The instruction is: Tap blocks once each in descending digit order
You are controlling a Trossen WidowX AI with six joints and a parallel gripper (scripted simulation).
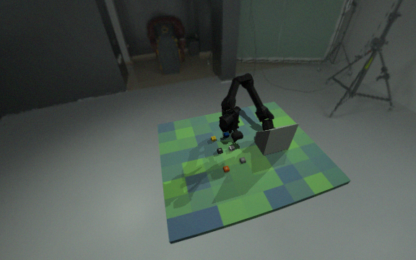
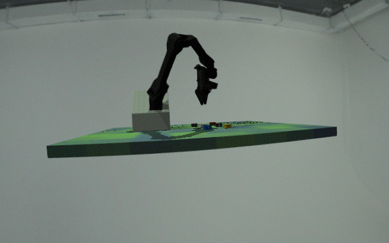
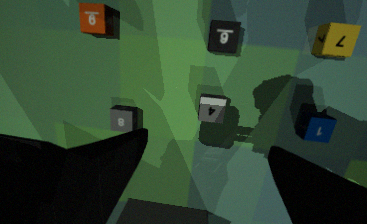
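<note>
Right now the orange block is 8 cm ahead of my gripper tip, 14 cm to the left of it and 12 cm below it. Round my gripper tip: white block: 1 cm behind, 1 cm to the right, 12 cm below; grey block: 4 cm behind, 11 cm to the left, 12 cm below; black block: 8 cm ahead, 1 cm to the right, 12 cm below.
</note>
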